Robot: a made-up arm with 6 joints.
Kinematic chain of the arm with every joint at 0, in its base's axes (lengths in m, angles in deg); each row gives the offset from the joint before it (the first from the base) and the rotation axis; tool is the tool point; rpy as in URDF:
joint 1: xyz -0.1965 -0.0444 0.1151 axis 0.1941 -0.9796 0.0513
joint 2: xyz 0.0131 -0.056 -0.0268 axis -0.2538 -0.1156 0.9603
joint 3: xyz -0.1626 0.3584 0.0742 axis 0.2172 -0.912 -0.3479
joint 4: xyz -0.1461 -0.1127 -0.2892 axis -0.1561 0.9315 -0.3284
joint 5: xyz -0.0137 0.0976 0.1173 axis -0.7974 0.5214 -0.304
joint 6: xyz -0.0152 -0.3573 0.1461 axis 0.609 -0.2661 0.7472
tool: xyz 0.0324 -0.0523 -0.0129 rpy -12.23 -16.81 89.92
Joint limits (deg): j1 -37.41..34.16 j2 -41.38..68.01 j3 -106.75..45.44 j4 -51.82..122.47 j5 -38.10..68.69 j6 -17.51..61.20
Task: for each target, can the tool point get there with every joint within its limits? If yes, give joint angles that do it. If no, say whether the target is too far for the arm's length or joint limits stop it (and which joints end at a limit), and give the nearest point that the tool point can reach.
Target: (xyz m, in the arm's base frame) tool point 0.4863 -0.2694 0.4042
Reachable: no: joint limits stop it (at a limit: joint 2, joint 3, joint 4, joint 5, joint 6) | nearest point 0.2768 -0.1373 0.3176 | short by 0.262 m
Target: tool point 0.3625 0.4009 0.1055
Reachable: no: joint limits stop it (at a limit: joint 1, joint 3, joint 5, joint 6) | nearest point 0.1547 0.1950 0.1575 | short by 0.297 m
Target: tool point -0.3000 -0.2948 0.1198
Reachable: yes | joints 0.58 35.54 -41.96 42.43 -23.04 24.81
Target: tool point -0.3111 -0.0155 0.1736
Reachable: yes | joints 23.17 -31.13 18.41 39.11 31.31 34.67
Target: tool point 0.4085 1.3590 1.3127
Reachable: no: too far | nearest point -0.2054 0.2782 0.5723 | short by 1.447 m
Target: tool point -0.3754 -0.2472 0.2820
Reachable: yes | joints -12.80 9.25 -39.29 -28.30 -3.43 0.88
